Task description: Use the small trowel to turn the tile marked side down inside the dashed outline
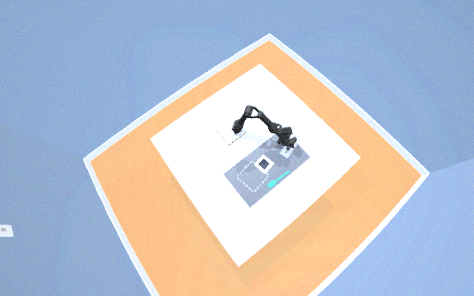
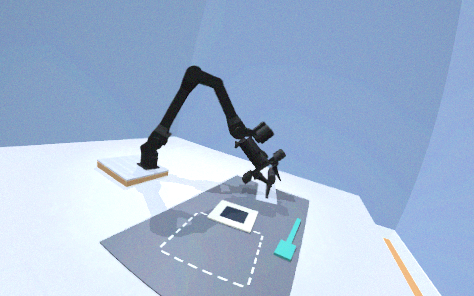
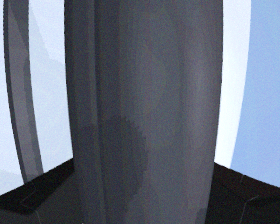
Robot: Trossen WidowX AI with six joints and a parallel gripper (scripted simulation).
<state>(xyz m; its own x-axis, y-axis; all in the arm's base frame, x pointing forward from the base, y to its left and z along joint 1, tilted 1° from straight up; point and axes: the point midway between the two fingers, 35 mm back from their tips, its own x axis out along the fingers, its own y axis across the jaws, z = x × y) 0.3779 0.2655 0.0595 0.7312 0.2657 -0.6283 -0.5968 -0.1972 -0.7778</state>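
Right now my gripper tip is 260 mm to the left of the tan tile, 40 mm above it and 30 mm past it. The rest, counted from my gripper tip: grey mat (240 mm to the right, 70 mm below); teal trowel (250 mm to the right, 140 mm ahead, 40 mm below).
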